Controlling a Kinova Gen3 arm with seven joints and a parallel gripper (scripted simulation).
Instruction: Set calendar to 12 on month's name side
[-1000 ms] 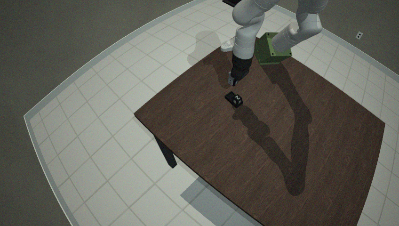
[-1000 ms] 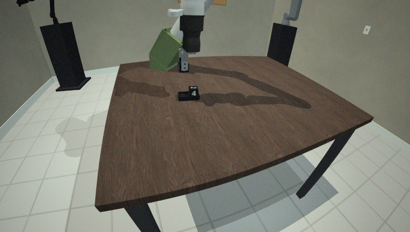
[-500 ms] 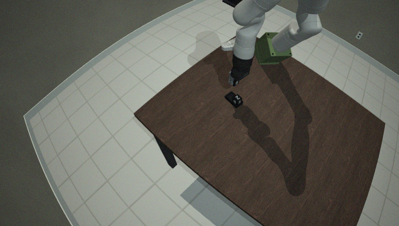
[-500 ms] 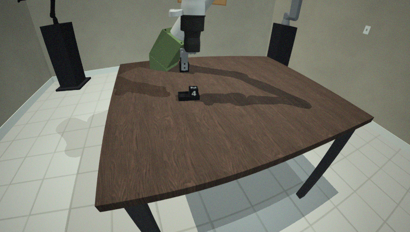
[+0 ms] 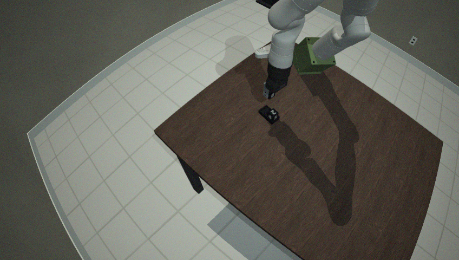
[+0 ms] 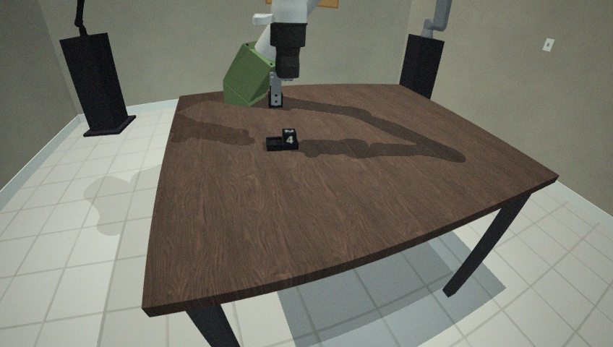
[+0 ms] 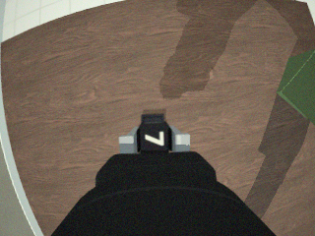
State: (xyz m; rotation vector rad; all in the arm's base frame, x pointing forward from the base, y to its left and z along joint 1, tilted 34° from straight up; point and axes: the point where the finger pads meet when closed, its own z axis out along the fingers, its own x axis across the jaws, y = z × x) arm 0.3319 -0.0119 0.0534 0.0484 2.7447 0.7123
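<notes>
Right now the black tray is 130 mm below my hand and 20 mm to the left of it.
</notes>
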